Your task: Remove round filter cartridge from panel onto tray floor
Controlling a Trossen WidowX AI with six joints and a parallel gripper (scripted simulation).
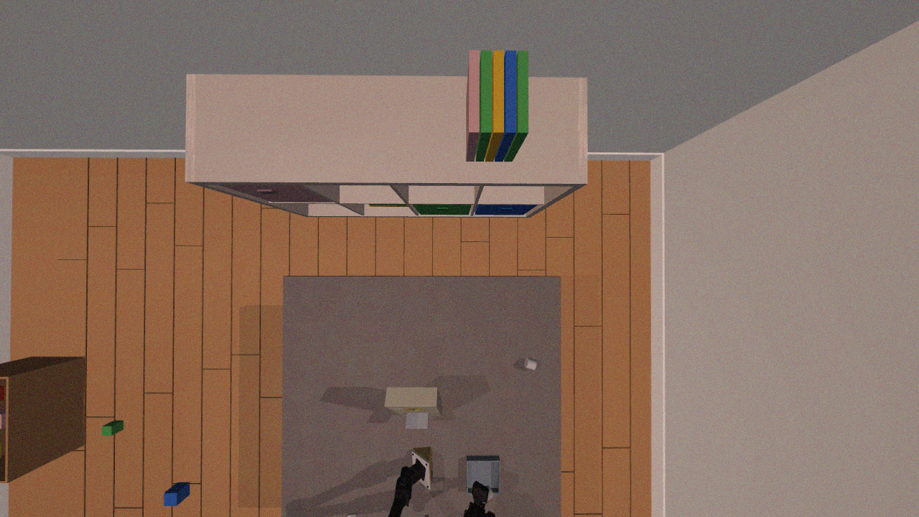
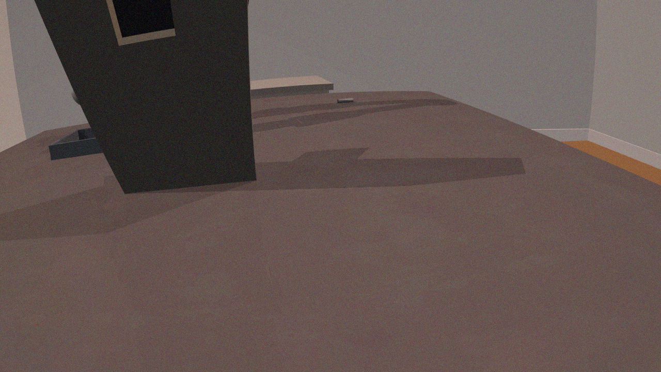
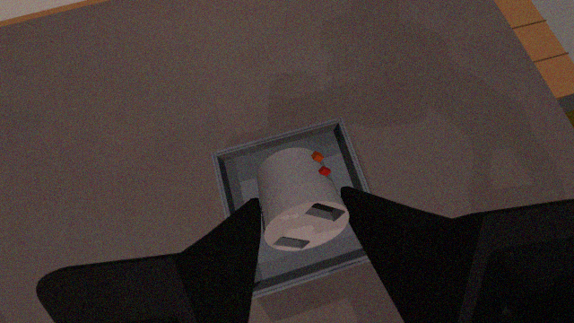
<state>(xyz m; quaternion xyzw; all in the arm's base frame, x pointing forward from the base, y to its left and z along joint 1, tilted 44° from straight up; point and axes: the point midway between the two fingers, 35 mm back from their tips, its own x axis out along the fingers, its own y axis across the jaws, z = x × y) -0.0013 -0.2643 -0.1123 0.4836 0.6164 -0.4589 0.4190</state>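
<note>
Right now my gripper tip is 120 mm above the grey tray. The rest, counted from my gripper tip: beige service panel: 350 mm ahead, 330 mm to the left, 30 mm above; round filter cartridge: right at my gripper tip; small grey ledge: 320 mm to the left, 300 mm ahead, 10 mm above.
</note>
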